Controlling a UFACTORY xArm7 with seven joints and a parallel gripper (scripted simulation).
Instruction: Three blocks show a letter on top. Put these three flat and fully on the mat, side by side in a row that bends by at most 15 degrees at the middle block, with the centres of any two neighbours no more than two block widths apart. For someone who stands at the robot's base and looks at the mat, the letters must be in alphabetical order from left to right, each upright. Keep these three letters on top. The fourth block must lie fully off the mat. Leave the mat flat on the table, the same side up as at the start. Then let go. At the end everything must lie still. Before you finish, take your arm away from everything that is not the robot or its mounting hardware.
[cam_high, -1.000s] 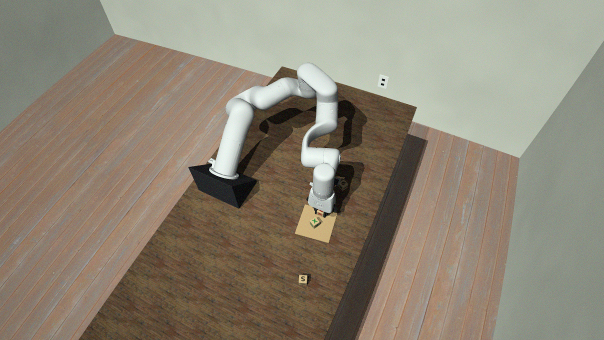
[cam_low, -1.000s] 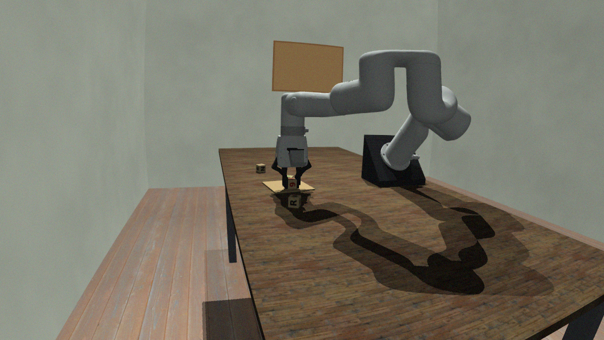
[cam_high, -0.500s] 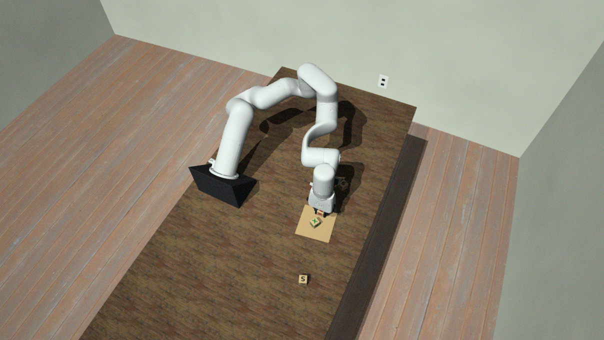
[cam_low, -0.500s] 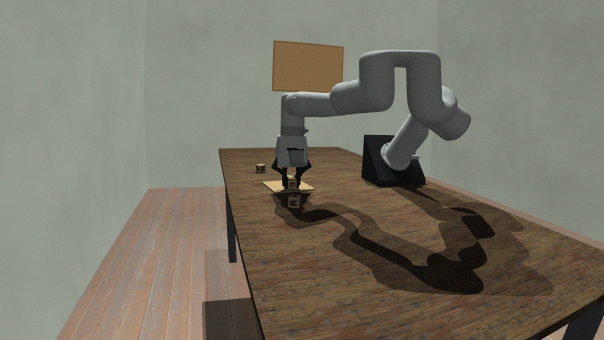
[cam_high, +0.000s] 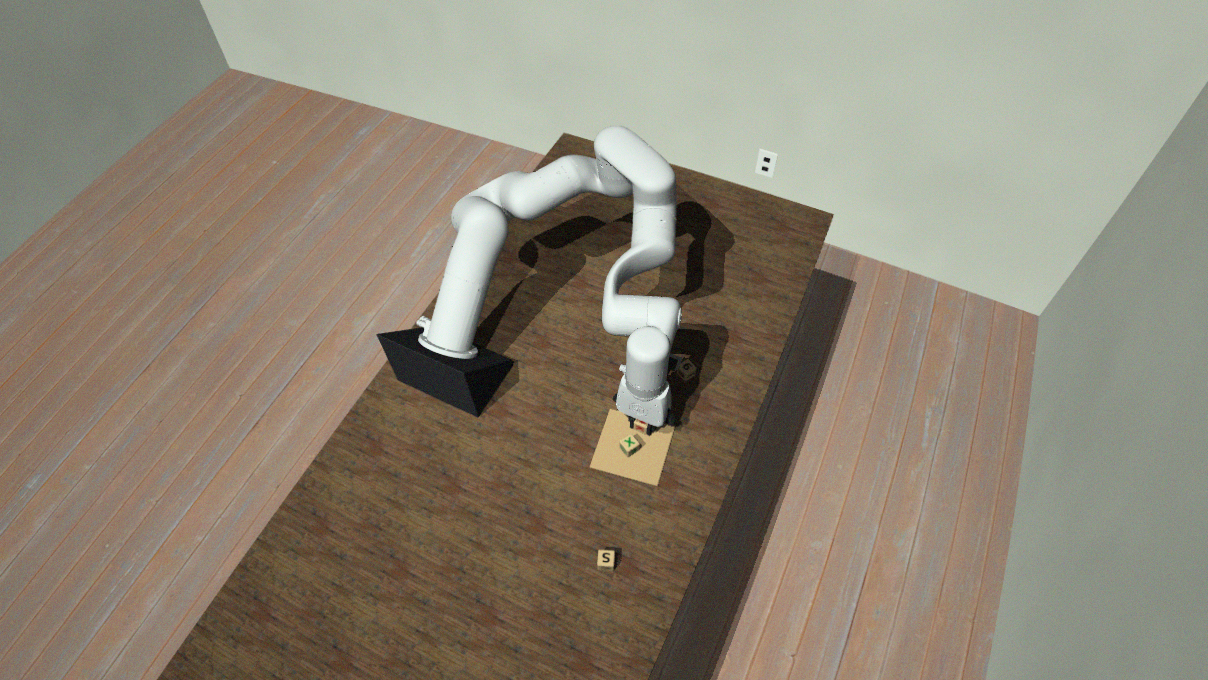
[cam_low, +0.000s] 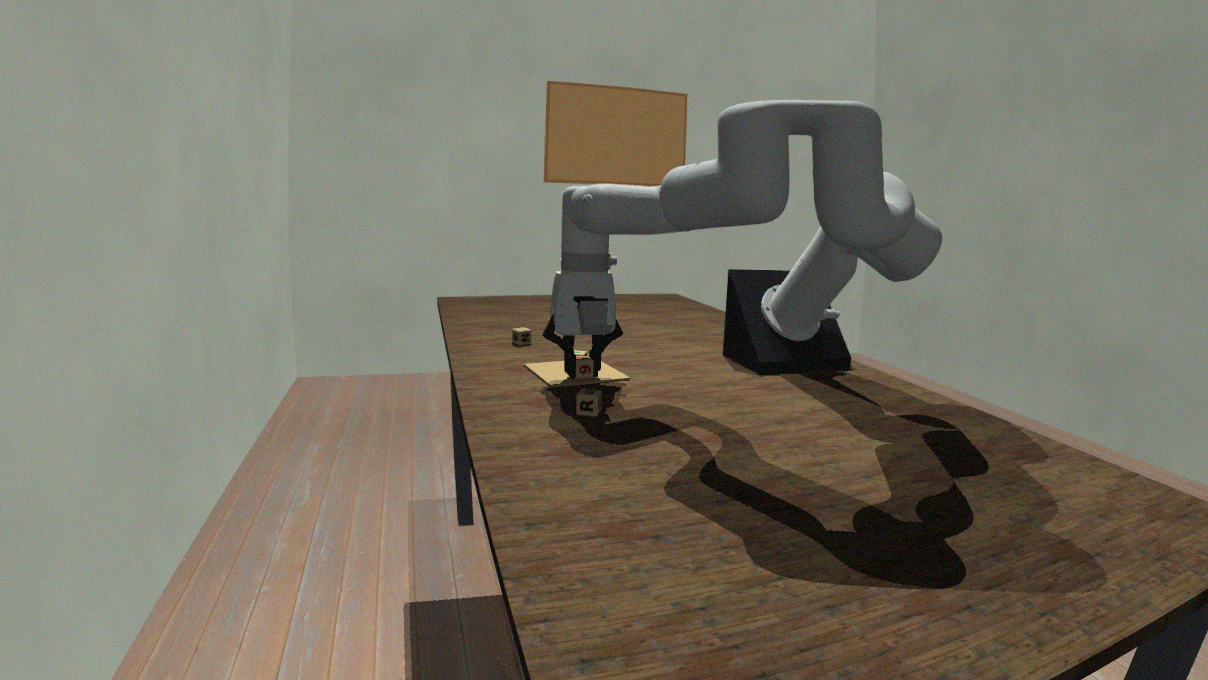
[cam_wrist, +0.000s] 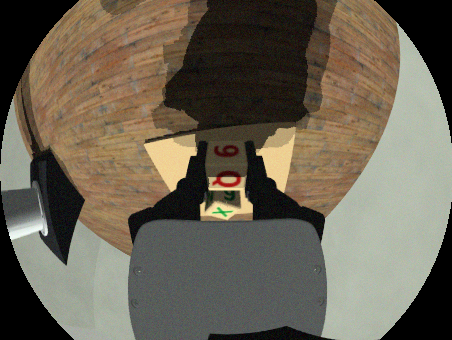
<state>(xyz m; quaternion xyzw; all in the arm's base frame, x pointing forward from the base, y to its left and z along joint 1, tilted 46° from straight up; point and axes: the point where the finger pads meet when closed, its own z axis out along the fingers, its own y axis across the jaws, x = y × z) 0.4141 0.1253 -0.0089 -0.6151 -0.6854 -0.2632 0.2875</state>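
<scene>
The red-marked block is 1 cm below my hand. Also, from my hand: S block 8 cm ahead, 28 cm to the right, 1 cm below; then tan mat 5 cm to the right, 3 cm below.
</scene>
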